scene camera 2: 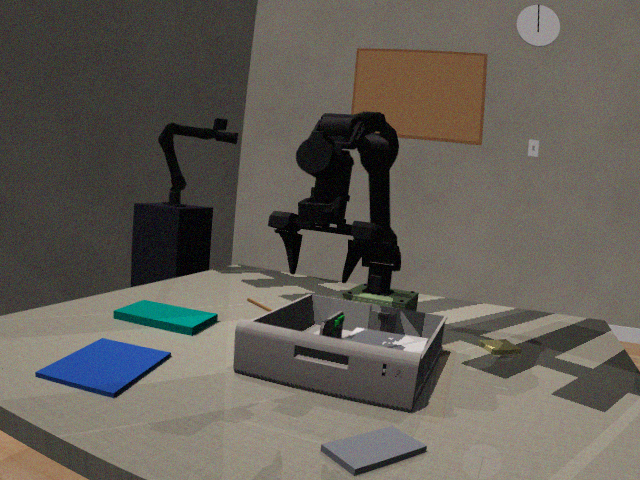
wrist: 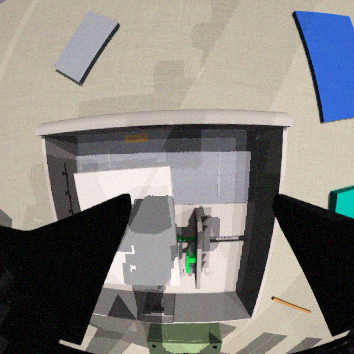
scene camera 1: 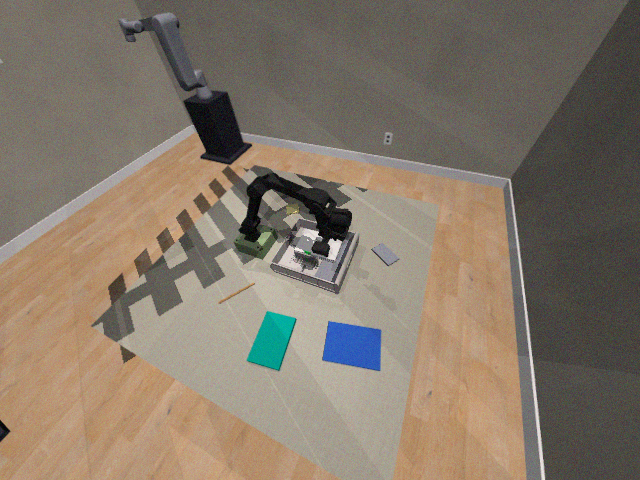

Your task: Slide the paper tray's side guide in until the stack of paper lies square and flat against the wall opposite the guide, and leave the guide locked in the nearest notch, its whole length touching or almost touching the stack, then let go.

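Places are measured from the arm's base along level axes (x left, y up, z ahead), in metres.
Where they show: gripper, fingertip midpoint: (scene camera 2: 317, 278) (wrist: 203, 201) (scene camera 1: 331, 248); arm's base at its link origin: (scene camera 2: 377, 292) (scene camera 1: 252, 236).
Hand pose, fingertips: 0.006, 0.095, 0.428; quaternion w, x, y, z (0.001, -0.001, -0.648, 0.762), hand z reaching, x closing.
Each offset is from my fingertips to the centre of the thing, as dx, dy, dz. "spot": to the spot under its first point.
The grey paper tray @(+0.042, -0.125, -0.095) (scene camera 1: 306, 280) (scene camera 2: 268, 351) (wrist: 165, 118) stands on the table. The white paper stack @(+0.098, -0.141, -0.107) (scene camera 2: 412, 343) (wrist: 145, 184) lies in it, toward the left wall in the wrist view, its upper edge slightly slanted. The left finger hides part of its wall side, so I cannot tell whether it touches that wall. The upright side guide @(-0.001, -0.129, -0.126) (scene camera 2: 330, 326) (wrist: 199, 250) stands right of the stack in the wrist view, with a visible gap between them. A green part @(spot: +0.001, -0.101, -0.122) (wrist: 190, 257) is on its stack side. My gripper (scene camera 2: 318, 277) (wrist: 203, 201) is open and empty, above the tray.
A blue slab @(-0.284, -0.169, +0.200) (scene camera 1: 352, 346) (scene camera 2: 104, 365) (wrist: 330, 67), a teal slab @(-0.388, -0.164, -0.097) (scene camera 1: 272, 341) (scene camera 2: 164, 316) and a grey slab @(+0.182, -0.168, +0.212) (scene camera 1: 385, 254) (scene camera 2: 374, 448) (wrist: 87, 47) lie around the tray. A thin orange stick @(-0.275, -0.169, -0.358) (scene camera 1: 236, 292) (wrist: 291, 304) and a yellow object @(+0.311, -0.167, -0.378) (scene camera 1: 292, 209) (scene camera 2: 499, 347) also lie on the table.
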